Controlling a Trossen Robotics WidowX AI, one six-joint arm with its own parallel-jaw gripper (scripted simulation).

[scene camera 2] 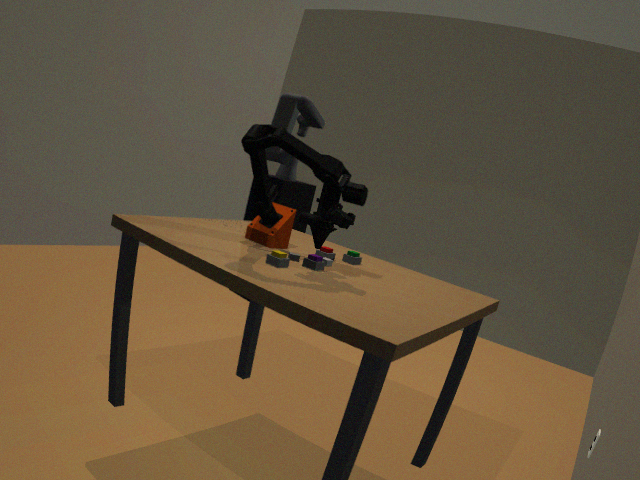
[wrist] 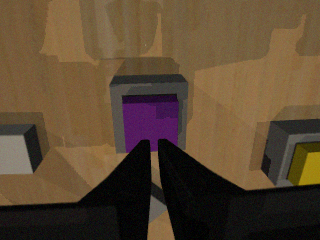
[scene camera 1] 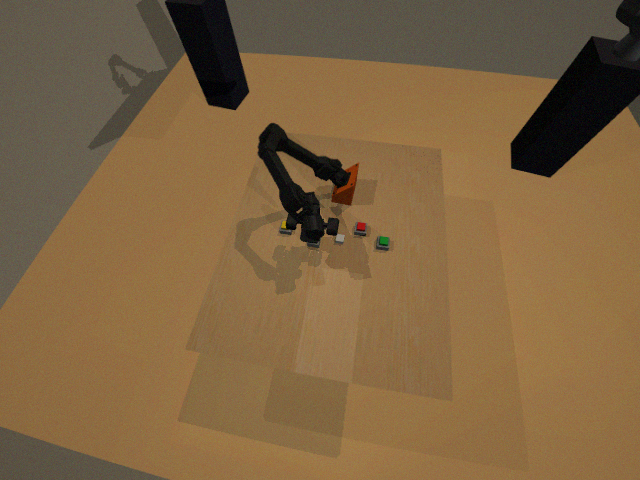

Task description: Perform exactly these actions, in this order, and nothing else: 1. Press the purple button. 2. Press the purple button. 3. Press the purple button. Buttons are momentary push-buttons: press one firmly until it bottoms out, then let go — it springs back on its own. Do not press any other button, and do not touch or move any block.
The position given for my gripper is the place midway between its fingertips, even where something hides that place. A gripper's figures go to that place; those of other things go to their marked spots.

Labels:
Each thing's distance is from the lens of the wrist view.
my gripper (wrist: 153,147): 11 cm
purple button (wrist: 147,117): 13 cm

